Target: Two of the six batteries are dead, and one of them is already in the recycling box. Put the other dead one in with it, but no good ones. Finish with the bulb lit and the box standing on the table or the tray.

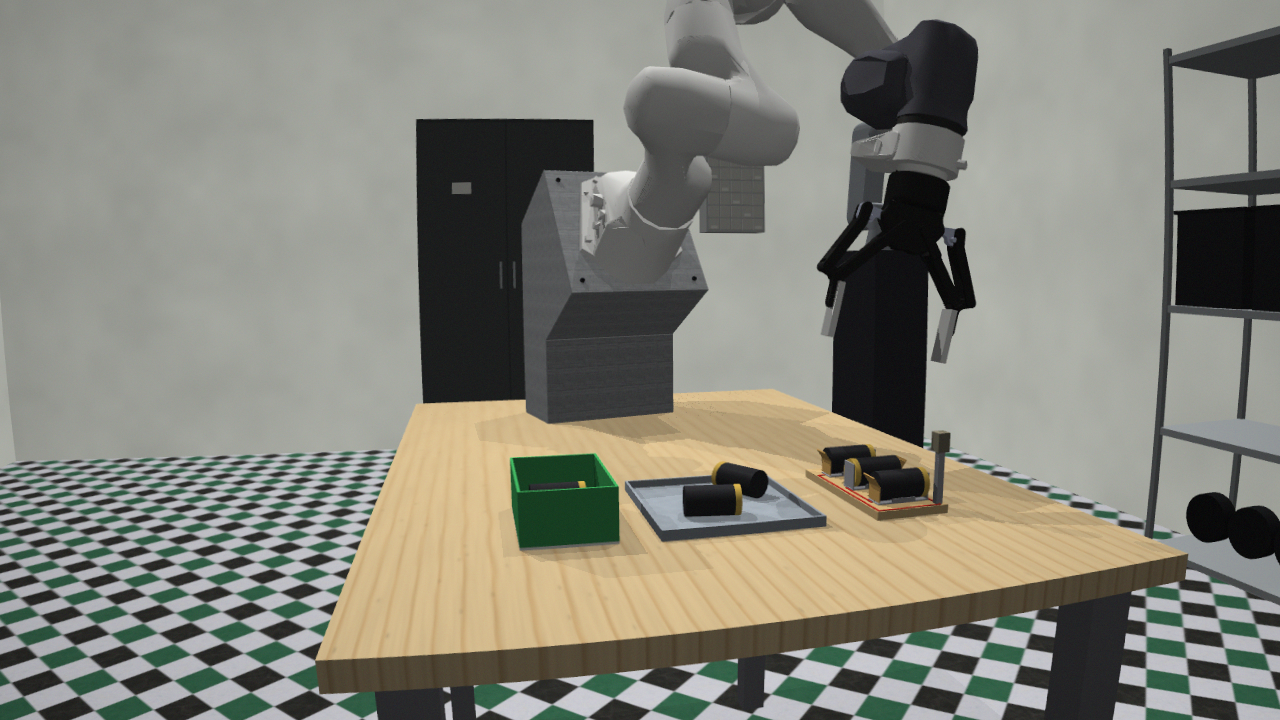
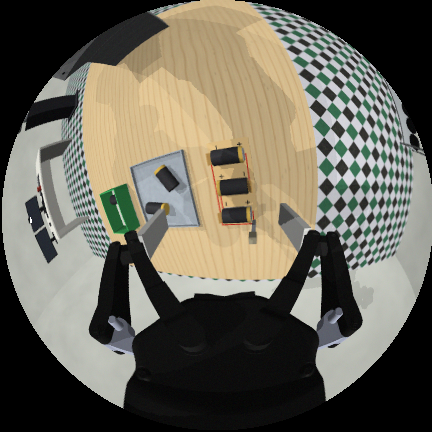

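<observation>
My gripper (image 1: 887, 335) (image 2: 222, 215) is open and empty, high above the battery holder. The green recycling box (image 1: 567, 519) (image 2: 131, 212) stands on the table with one battery (image 1: 556, 486) (image 2: 113, 200) in it. On the grey tray (image 1: 742, 528) (image 2: 188, 219) lie two black batteries with gold ends, a nearer one (image 1: 709, 499) (image 2: 156, 208) and a farther one (image 1: 741, 479) (image 2: 167, 178). The holder (image 1: 908, 513) (image 2: 242, 143) bears three batteries: one (image 1: 847, 458) (image 2: 227, 156), a middle one (image 1: 878, 469) (image 2: 233, 186) and one (image 1: 899, 483) (image 2: 236, 215) beside the post (image 1: 938, 474) (image 2: 253, 230). I cannot tell whether the bulb is lit.
The tray lies between the box and the holder on the wooden table (image 1: 501, 617) (image 2: 200, 255). The thin post rises at the holder's end. The grey robot base (image 1: 608, 371) stands at the table's back edge. A shelf rack (image 1: 1165, 268) stands to the right.
</observation>
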